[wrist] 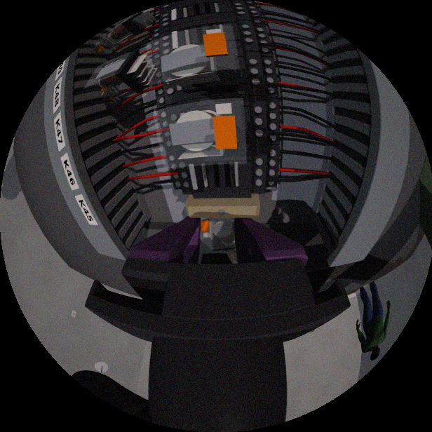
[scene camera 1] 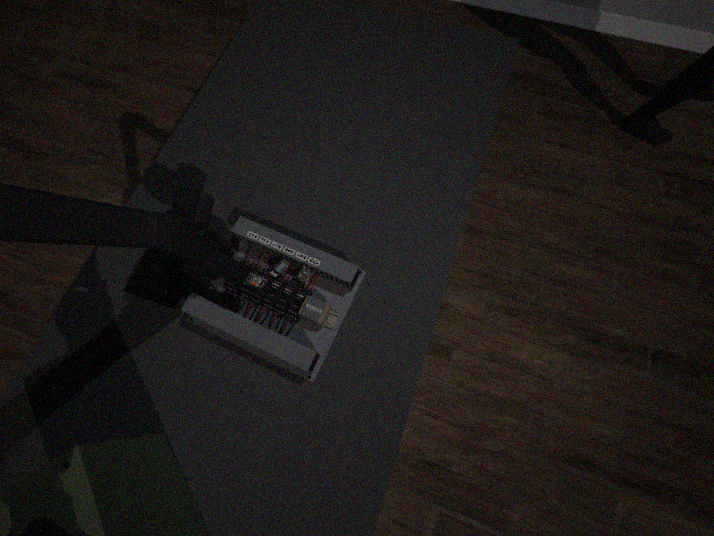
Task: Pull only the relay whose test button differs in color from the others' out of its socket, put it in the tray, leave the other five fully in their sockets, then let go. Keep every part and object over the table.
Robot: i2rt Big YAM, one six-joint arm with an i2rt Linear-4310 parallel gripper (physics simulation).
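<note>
The gripper [wrist: 217,215] can be seen, and so can a beige end block [wrist: 196,207].
</note>
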